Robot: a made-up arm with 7 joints. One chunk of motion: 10 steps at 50 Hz.
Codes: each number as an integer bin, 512 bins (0 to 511) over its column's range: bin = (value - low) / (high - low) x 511, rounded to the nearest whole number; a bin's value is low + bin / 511 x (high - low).
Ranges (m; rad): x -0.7..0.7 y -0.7..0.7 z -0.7..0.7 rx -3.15..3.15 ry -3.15..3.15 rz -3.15..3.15
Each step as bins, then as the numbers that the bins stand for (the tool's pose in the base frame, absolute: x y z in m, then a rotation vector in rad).
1 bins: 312 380 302 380 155 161
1 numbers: 0.1548 0.3411 0.1274 1.5349 -1.2390 -1.1651
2 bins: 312 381 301 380 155 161
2 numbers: 0.1548 0.3438 0.1247 1.5349 -1.2390 -1.1651
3 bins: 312 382 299 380 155 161
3 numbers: 0.1548 0.3466 0.1192 1.5349 -1.2390 -1.1651
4 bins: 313 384 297 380 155 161
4 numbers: 0.1575 0.3521 0.1137 1.5349 -1.2390 -1.1651
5 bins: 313 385 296 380 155 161
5 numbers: 0.1575 0.3548 0.1110 1.5349 -1.2390 -1.1651
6 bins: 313 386 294 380 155 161
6 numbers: 0.1575 0.3575 0.1055 1.5349 -1.2390 -1.1651
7 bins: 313 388 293 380 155 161
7 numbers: 0.1575 0.3630 0.1027 1.5349 -1.2390 -1.1651
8 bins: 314 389 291 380 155 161
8 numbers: 0.1603 0.3658 0.0973 1.5349 -1.2390 -1.1651
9 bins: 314 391 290 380 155 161
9 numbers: 0.1603 0.3712 0.0945 1.5349 -1.2390 -1.1651
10 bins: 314 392 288 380 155 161
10 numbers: 0.1603 0.3740 0.0890 1.5349 -1.2390 -1.1651
